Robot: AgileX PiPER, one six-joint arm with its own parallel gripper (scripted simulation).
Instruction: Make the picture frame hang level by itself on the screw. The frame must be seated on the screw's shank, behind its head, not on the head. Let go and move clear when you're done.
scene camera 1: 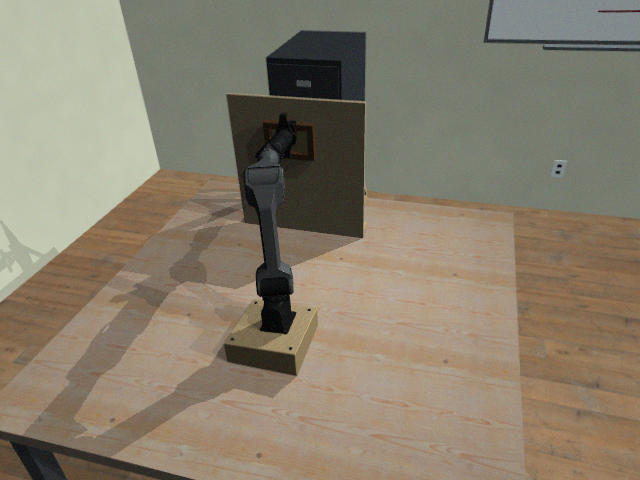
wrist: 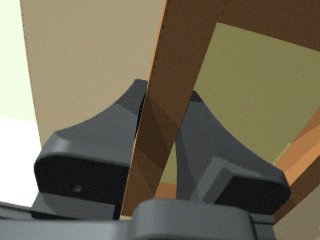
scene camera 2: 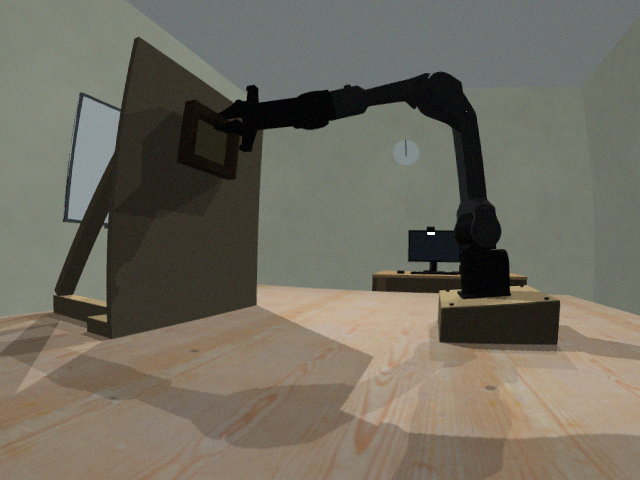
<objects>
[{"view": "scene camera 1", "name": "upright board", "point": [326, 195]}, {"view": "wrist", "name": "my gripper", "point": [162, 100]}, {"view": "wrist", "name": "upright board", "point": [78, 65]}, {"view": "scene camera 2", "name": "my gripper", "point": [217, 122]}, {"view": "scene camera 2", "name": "upright board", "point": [182, 244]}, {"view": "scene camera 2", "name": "slanted brace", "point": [98, 209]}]
</objects>
